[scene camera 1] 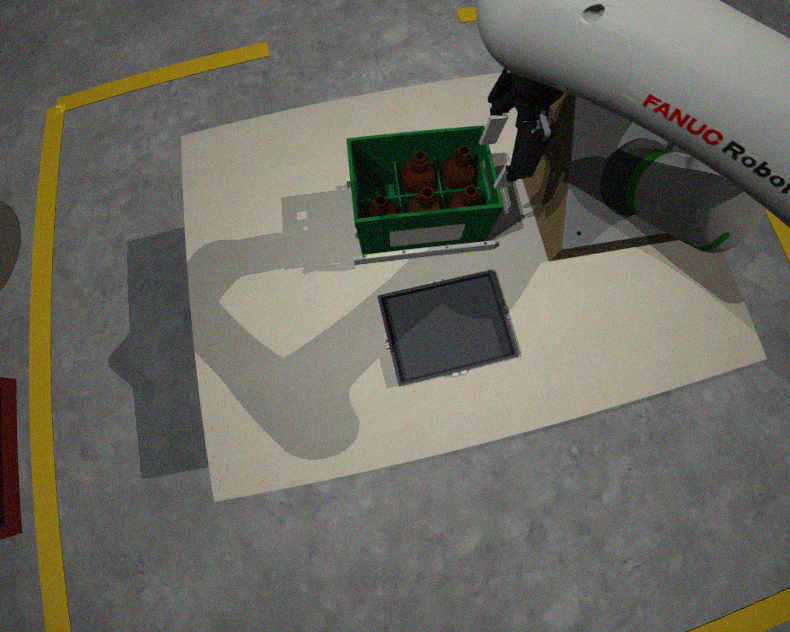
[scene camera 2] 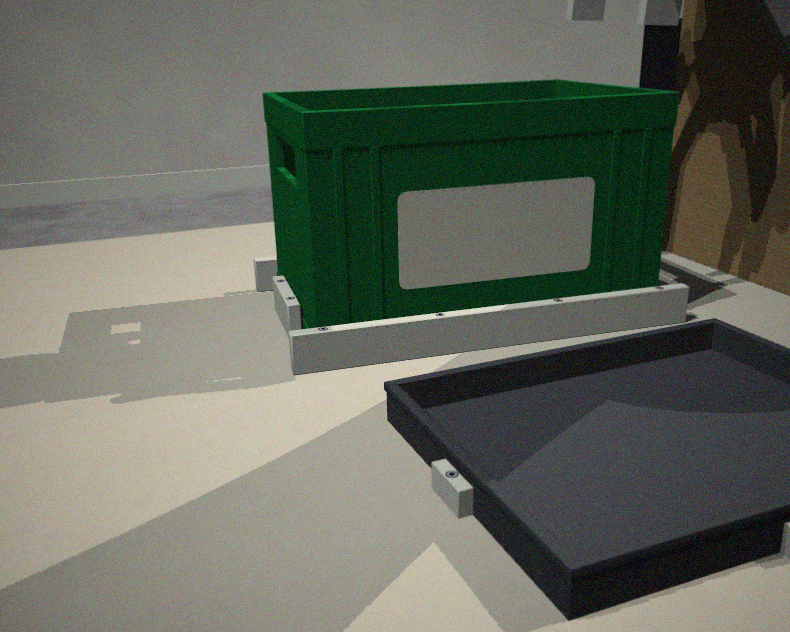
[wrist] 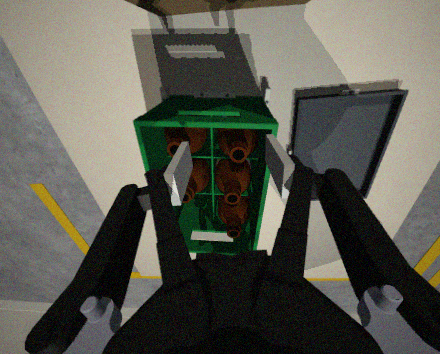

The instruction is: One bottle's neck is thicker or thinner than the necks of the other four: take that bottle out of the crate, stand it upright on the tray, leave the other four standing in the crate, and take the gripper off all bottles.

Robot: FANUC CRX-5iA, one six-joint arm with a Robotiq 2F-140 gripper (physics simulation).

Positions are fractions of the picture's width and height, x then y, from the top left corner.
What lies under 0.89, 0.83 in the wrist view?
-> My gripper.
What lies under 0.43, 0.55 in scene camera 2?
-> A pale grey frame.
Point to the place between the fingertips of my gripper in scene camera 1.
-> At 0.63, 0.26
